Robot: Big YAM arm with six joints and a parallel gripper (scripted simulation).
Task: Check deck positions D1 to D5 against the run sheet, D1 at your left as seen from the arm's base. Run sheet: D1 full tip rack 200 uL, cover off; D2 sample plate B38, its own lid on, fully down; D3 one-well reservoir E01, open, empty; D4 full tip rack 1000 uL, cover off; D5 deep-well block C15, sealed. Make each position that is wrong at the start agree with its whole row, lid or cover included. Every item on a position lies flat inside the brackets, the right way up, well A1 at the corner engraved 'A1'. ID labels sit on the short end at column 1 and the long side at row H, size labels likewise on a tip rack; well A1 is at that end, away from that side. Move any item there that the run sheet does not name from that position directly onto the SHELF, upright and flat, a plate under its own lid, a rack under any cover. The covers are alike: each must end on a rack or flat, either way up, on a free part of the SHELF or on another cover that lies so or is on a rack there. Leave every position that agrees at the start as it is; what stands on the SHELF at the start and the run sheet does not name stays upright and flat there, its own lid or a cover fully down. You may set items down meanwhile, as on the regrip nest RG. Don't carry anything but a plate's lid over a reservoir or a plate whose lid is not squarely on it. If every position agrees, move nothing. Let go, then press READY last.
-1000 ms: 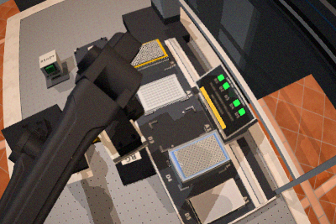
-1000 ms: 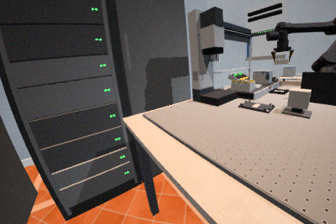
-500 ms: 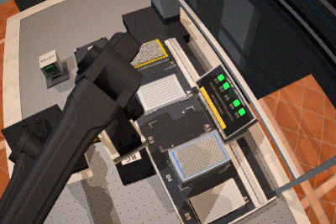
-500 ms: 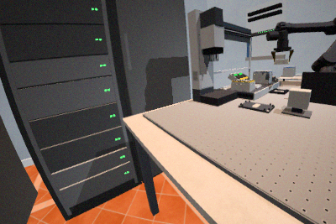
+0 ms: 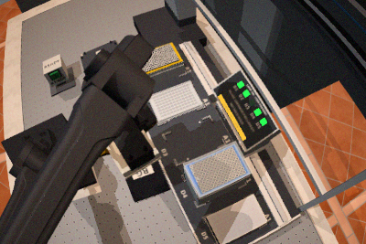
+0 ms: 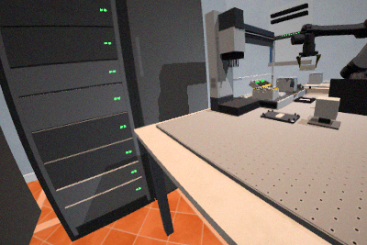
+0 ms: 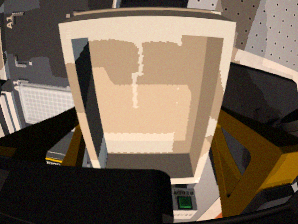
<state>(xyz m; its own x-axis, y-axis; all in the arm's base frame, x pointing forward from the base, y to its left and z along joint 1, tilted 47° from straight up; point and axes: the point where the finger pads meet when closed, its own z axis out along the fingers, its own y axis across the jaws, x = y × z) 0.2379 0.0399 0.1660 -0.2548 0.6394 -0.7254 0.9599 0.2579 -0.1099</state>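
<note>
Now: the one-well reservoir 1 cm below my hand. The rest, counted from my hand: sealed block: 22 cm to the right, 18 cm ahead, 16 cm below; blue-framed tip rack: 17 cm ahead, 11 cm below, 9 cm to the right; black regrip nest: 22 cm below.
</note>
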